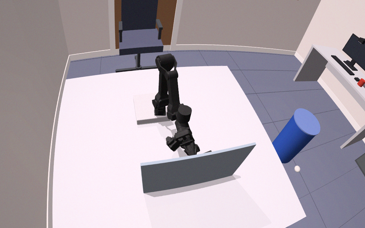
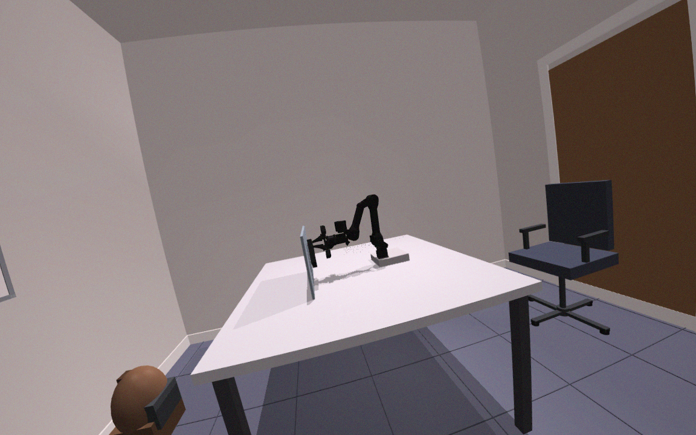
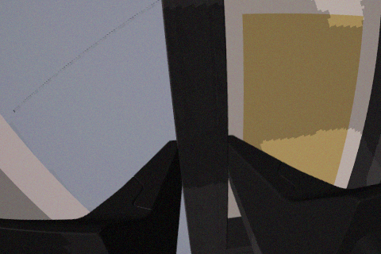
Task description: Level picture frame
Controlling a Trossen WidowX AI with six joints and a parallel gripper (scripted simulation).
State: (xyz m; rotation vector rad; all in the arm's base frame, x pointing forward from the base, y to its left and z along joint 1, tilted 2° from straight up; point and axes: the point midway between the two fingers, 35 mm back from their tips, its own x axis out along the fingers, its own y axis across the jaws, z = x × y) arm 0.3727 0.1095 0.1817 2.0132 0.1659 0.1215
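Right now my gripper tip is 20 mm to the right of the picture frame and 50 mm above it. Round my gripper tip: wall panel 20 mm ahead, 20 mm to the left, 60 mm below.
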